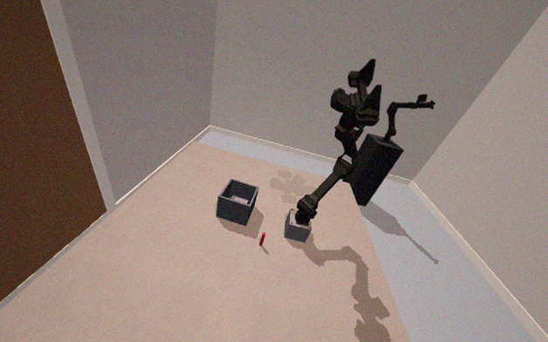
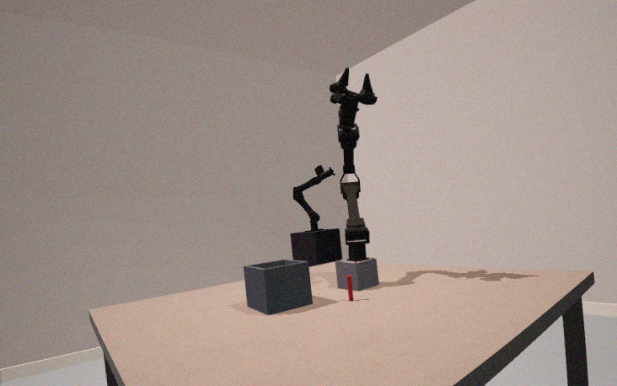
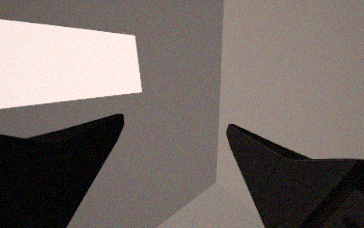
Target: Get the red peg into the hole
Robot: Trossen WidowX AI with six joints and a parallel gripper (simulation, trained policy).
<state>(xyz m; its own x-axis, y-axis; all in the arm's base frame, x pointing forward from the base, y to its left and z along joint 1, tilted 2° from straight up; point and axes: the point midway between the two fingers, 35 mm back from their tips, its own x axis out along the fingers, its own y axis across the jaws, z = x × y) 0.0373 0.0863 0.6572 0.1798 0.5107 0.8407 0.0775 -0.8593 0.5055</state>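
My gripper tip is now 14 cm short of the red peg, 3 cm to the left of it and 74 cm above it.
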